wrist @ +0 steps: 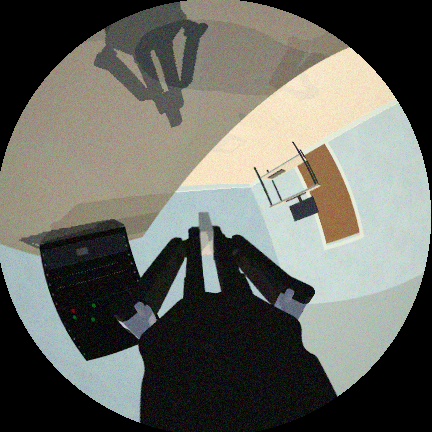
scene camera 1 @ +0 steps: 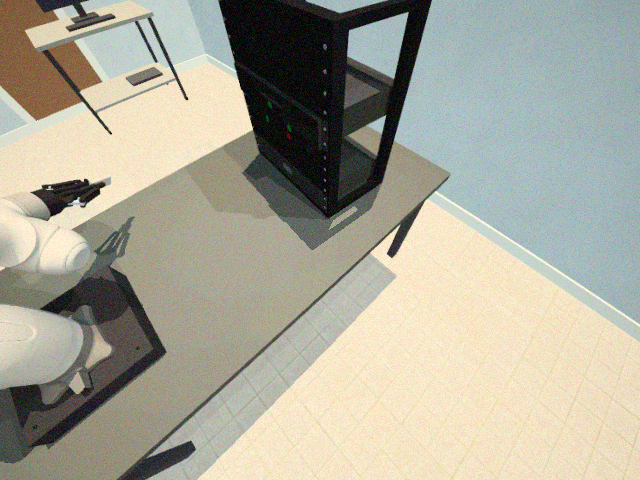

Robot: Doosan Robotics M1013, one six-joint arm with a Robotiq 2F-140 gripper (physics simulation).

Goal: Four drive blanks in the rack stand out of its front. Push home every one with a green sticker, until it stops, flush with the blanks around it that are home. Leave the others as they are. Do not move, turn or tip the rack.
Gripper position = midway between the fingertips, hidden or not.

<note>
In view: my gripper [scene camera 1: 108, 179] and a black rack [scene camera 1: 304, 95].
The black rack shows as well in the wrist view [wrist: 84, 308]. My gripper also shows in the wrist view [wrist: 203, 220].
</note>
